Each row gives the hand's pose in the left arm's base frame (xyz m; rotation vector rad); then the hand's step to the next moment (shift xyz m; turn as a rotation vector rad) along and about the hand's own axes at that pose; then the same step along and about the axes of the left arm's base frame.
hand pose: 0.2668 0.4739 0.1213 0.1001 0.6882 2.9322
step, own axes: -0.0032 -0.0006 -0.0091 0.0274 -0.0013 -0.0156
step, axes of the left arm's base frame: 0.0024 -0.0039 -0.0085 -0.0284 -0.0019 -0.0136
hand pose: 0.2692 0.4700 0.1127 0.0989 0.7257 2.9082
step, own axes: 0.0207 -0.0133 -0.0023 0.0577 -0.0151 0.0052
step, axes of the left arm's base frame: -0.0190 0.0137 -0.0077 -0.0546 0.0245 -0.0009
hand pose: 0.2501 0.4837 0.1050 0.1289 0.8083 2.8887
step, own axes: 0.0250 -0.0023 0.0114 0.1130 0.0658 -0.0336
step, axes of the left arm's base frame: -0.0230 0.0117 0.0096 -0.1228 -0.0551 0.0108
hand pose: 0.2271 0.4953 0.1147 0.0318 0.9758 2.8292
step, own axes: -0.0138 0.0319 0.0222 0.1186 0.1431 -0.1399
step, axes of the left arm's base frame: 0.0109 -0.0133 0.0375 -0.1459 -0.1794 -0.0257
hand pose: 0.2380 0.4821 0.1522 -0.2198 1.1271 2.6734
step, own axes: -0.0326 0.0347 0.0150 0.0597 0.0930 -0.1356
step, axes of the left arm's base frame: 0.0213 -0.0177 0.0415 -0.0760 -0.1514 -0.0437
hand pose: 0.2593 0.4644 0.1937 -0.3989 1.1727 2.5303
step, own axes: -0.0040 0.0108 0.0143 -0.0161 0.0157 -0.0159
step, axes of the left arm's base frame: -0.0023 0.0038 0.0178 0.0102 -0.0246 0.0069
